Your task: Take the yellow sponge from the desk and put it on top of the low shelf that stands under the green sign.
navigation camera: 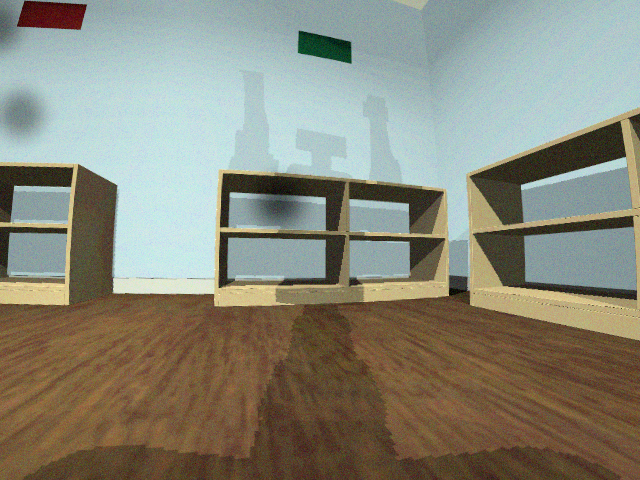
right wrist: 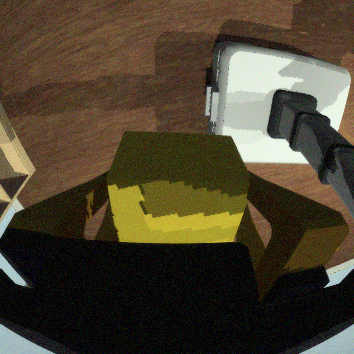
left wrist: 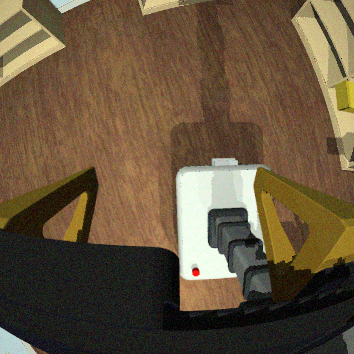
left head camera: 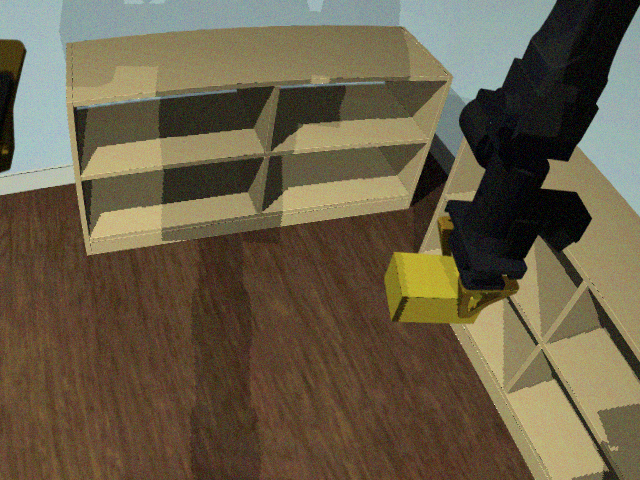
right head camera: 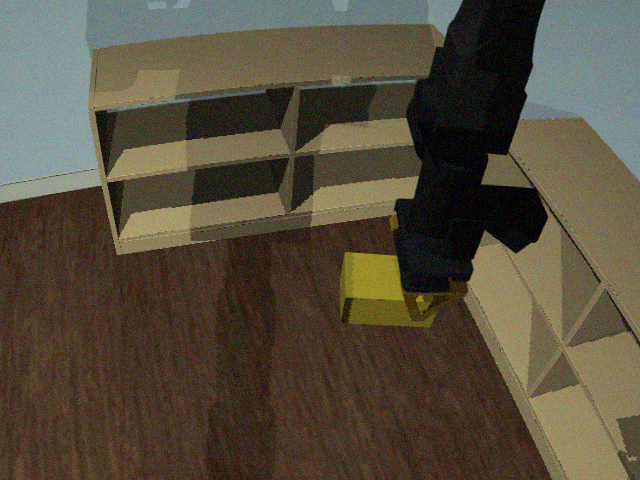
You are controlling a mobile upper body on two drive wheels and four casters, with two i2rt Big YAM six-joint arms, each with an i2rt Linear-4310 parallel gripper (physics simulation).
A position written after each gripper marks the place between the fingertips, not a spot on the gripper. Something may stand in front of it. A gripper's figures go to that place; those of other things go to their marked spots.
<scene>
The right gripper (right wrist: 177, 173): 0.13 m from the lens. A yellow sponge (right wrist: 164, 187): 0.10 m from the lens.
</scene>
